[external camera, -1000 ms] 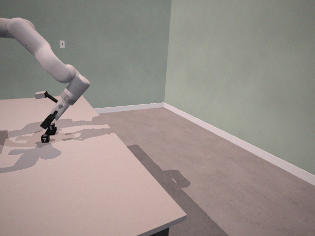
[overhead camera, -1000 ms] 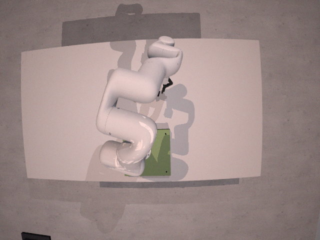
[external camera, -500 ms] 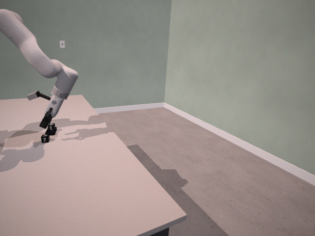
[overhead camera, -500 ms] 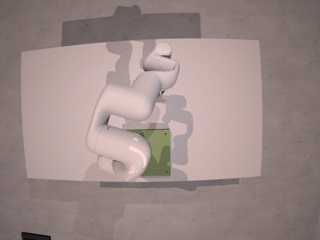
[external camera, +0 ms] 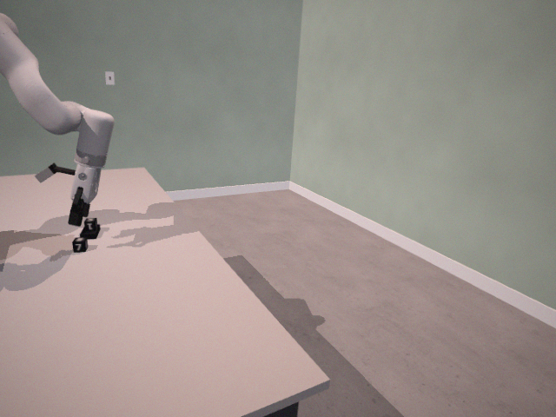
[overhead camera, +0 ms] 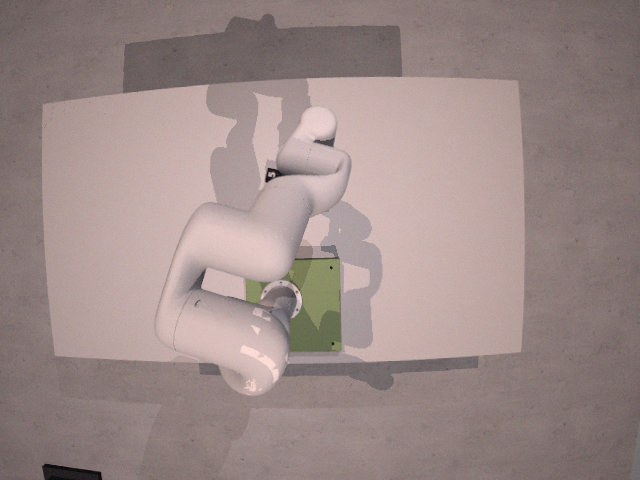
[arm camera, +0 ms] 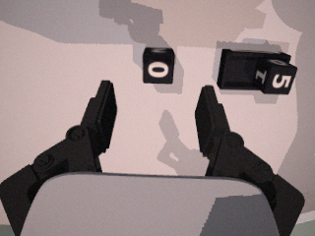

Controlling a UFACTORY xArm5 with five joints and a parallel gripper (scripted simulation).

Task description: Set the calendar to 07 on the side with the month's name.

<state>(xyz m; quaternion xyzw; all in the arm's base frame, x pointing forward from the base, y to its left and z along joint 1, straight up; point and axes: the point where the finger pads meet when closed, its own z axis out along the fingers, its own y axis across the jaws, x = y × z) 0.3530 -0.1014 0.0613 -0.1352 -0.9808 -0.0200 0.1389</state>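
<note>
The black cube is 9 cm below my hand and 1 cm behind it. Also, from my hand: black calendar tray 11 cm to the left, 10 cm below, 2 cm ahead.
</note>
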